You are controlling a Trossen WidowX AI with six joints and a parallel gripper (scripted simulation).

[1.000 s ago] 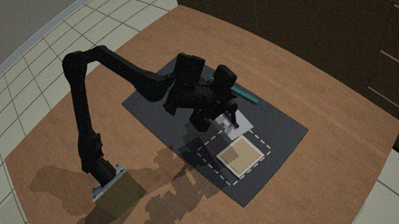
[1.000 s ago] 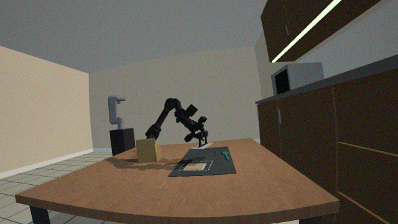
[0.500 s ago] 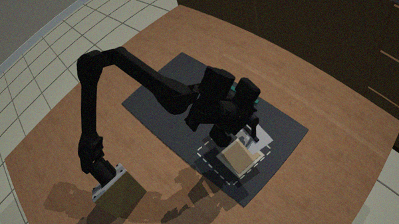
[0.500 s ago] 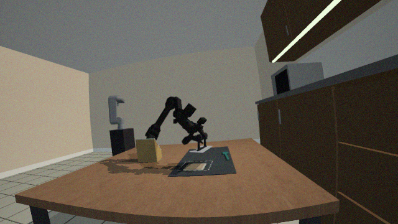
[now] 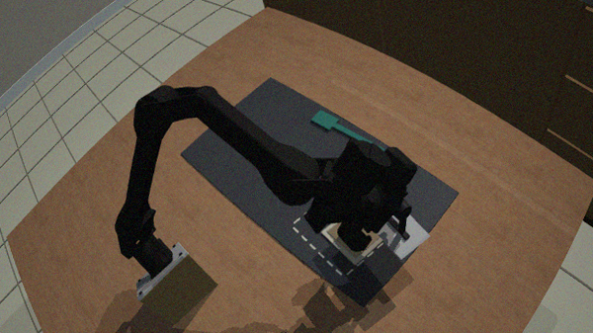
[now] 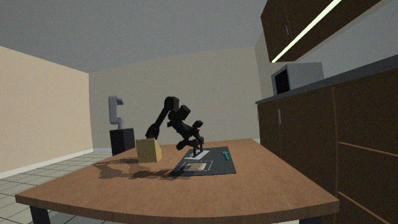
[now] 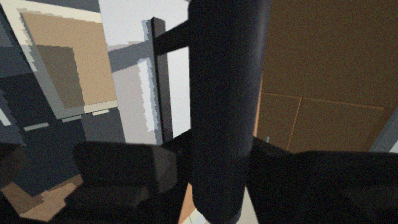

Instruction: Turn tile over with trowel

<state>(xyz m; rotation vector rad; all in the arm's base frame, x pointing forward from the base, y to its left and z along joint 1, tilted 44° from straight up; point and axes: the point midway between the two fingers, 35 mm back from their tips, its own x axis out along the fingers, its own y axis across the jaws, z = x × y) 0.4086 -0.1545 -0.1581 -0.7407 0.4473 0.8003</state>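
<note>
Now: gripper tip 300 mm to the right of the teal flat tool, 130 mm above it and 100 mm short of it. From my gripper tip the other things lie so: dark mat 260 mm to the left, 150 mm below, 30 mm behind; tile 130 mm below, 70 mm to the left, 60 mm behind; trowel 30 mm behind, 10 mm below.
</note>
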